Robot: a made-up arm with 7 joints.
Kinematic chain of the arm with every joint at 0, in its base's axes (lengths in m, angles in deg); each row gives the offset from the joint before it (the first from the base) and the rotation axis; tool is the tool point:
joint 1: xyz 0 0 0.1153 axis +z
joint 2: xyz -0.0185 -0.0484 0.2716 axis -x
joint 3: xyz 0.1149 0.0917 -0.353 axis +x
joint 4: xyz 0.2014 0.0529 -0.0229 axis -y
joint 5: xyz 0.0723 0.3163 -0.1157 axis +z
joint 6: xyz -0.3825 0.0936 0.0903 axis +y
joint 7: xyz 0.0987 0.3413 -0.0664 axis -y
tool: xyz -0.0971 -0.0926 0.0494
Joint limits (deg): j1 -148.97..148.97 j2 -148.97..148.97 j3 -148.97..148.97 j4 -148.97..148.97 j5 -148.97..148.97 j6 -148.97..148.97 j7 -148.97..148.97
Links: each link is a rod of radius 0.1 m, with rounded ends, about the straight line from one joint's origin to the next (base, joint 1, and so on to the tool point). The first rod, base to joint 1, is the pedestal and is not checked.
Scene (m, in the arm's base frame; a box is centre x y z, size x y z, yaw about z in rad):
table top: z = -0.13
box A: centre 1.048 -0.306 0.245 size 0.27 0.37 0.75 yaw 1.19
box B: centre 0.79 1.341 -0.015 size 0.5 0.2 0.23 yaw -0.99
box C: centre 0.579 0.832 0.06 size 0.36 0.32 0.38 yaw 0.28
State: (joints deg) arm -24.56 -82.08 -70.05 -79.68 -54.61 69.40 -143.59
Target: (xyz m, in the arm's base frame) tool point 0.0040 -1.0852 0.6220
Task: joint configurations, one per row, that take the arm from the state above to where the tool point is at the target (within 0.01 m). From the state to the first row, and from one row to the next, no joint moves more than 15 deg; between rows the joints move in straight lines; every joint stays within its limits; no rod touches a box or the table.
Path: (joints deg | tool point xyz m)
1: -37.27 -88.44 -69.07 -74.60 -59.94 66.07 -142.47 | 0.8193 0.8682 0.4868
2: -49.97 -94.80 -68.08 -69.52 -65.27 62.75 -141.34 | 1.0046 0.6218 0.5744
3: -62.68 -101.15 -67.10 -64.44 -70.60 59.42 -140.22 | 1.1144 0.3261 0.6656
4: -75.39 -107.51 -66.11 -59.36 -75.93 56.09 -139.10 | 1.1314 0.0062 0.7594
5: -88.09 -113.87 -65.13 -54.28 -81.26 52.76 -137.97 | 1.0480 -0.3060 0.8527
6: -100.27 -113.59 -66.74 -50.95 -84.97 49.44 -136.27 | 0.9450 -0.5632 0.7954
7: -112.44 -113.31 -68.35 -47.61 -88.68 46.11 -134.58 | 0.7742 -0.7855 0.7430
8: -124.62 -113.04 -69.96 -44.27 -92.39 42.78 -132.88 | 0.5480 -0.9547 0.6965
9: -136.79 -112.76 -71.56 -40.93 -96.10 39.45 -131.18 | 0.2845 -1.0570 0.6561
10: -148.97 -112.48 -73.17 -37.59 -99.80 36.12 -129.48 | 0.0040 -1.0852 0.6220

